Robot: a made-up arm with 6 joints.
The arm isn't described. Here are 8 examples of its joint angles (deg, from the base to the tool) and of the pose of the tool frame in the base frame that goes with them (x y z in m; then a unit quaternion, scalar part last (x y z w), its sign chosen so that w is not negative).
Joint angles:
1: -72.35 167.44 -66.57 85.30 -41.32 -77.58
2: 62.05 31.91 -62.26 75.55 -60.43 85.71
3: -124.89 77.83 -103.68 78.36 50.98 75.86
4: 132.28 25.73 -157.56 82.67 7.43 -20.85
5: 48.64 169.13 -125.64 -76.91 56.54 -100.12
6: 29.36 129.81 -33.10 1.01 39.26 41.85
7: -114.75 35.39 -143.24 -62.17 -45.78 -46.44
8: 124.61 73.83 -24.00 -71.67 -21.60 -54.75
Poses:
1: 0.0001 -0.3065 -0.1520 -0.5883 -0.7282 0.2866 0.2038
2: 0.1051 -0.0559 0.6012 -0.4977 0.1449 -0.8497 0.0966
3: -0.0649 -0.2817 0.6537 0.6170 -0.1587 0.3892 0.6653
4: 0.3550 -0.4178 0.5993 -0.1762 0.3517 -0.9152 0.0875
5: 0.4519 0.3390 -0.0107 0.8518 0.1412 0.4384 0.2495
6: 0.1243 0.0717 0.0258 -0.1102 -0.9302 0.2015 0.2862
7: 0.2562 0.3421 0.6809 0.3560 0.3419 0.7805 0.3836
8: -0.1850 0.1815 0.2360 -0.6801 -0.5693 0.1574 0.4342
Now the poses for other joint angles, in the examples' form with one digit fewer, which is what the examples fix.
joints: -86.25 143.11 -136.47 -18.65 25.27 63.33
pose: 0.022 -0.639 0.280 0.788 0.306 -0.235 0.479
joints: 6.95 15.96 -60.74 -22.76 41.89 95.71
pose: 0.009 -0.036 0.531 0.452 0.458 0.454 0.616
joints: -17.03 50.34 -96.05 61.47 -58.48 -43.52
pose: -0.045 -0.097 0.737 0.408 -0.051 -0.137 0.901
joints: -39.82 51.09 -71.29 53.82 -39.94 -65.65
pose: 0.059 -0.144 0.659 0.306 0.267 -0.526 0.747
